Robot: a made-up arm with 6 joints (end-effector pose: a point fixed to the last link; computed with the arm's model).
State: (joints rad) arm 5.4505 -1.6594 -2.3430 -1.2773 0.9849 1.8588
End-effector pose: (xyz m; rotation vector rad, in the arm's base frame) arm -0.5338 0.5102 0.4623 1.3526 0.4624 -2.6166
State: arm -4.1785 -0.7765 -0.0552 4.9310 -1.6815 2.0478
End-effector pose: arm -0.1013 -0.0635 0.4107 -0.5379 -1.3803 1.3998
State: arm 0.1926 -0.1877 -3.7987 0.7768 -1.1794 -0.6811
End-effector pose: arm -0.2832 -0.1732 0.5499 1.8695 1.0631 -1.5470
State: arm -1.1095 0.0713 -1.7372 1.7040 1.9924 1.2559
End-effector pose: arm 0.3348 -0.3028 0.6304 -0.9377 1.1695 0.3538
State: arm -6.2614 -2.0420 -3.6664 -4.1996 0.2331 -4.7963
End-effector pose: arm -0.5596 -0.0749 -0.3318 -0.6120 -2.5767 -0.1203
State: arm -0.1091 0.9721 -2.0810 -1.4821 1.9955 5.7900
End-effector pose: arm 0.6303 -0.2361 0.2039 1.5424 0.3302 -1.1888
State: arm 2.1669 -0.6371 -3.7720 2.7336 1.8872 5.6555
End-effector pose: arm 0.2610 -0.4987 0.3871 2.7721 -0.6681 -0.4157
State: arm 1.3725 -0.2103 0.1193 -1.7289 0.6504 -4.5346
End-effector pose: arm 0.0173 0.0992 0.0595 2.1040 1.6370 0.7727
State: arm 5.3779 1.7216 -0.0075 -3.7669 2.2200 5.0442
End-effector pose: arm 0.0839 0.0558 -0.1128 -0.0925 2.3892 -0.1890
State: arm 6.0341 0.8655 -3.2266 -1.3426 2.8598 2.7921
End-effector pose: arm 0.3760 -0.2357 0.5075 -1.3357 -2.1068 0.6553
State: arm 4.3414 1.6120 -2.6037 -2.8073 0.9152 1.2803
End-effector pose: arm -0.3005 -0.7342 -0.0788 1.2260 -0.4113 -0.5549
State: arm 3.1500 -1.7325 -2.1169 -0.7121 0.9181 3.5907
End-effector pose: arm 0.6829 0.0338 0.5052 -0.1260 0.8321 2.9811
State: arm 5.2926 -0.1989 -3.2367 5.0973 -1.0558 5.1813
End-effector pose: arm 0.0174 0.2604 0.7439 -1.1262 0.3803 -0.2655
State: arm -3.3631 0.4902 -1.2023 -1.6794 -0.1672 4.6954
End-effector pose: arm -0.5477 -0.0061 0.1646 2.9117 -0.0498 -1.0784
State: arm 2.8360 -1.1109 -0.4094 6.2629 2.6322 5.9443
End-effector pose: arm 0.0549 -0.0139 0.2771 -0.0223 2.0510 -0.3832
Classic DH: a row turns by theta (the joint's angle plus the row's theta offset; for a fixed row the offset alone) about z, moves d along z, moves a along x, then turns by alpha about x. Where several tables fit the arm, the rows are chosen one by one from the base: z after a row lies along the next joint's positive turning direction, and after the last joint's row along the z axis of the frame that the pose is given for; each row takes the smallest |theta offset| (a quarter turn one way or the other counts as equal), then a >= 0, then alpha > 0; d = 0 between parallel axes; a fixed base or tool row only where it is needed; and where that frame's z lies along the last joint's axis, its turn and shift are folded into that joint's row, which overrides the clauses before.
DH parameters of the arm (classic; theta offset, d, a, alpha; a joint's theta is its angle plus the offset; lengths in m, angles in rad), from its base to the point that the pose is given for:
joint 1: 0 0.166 0 -1.5708
joint 2: -1.3839 0 0.3552 0
joint 3: 1.3839 0 0.067 -1.5708
joint 4: 0 0.298 0 1.5708
joint 5: 0 0 0.106 -1.5708
joint 6: 0 0.135 0 0

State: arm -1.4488 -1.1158 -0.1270 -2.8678 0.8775 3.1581
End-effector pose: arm 0.0133 -0.1890 0.3249 0.6399 -1.0032 1.5826
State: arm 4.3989 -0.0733 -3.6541 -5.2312 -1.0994 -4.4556
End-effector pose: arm -0.0677 0.2654 0.6564 -0.1451 -1.6065 -1.4442
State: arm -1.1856 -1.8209 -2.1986 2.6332 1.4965 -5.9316
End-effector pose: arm -0.2383 0.7519 0.2711 -1.8638 -1.6252 -1.0040
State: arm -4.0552 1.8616 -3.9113 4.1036 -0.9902 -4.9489
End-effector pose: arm -0.4661 0.3744 0.1060 0.7337 -1.6603 -0.8102
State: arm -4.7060 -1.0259 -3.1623 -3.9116 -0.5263 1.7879
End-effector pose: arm 0.1145 -0.5527 0.6254 0.6823 -0.7556 2.6219
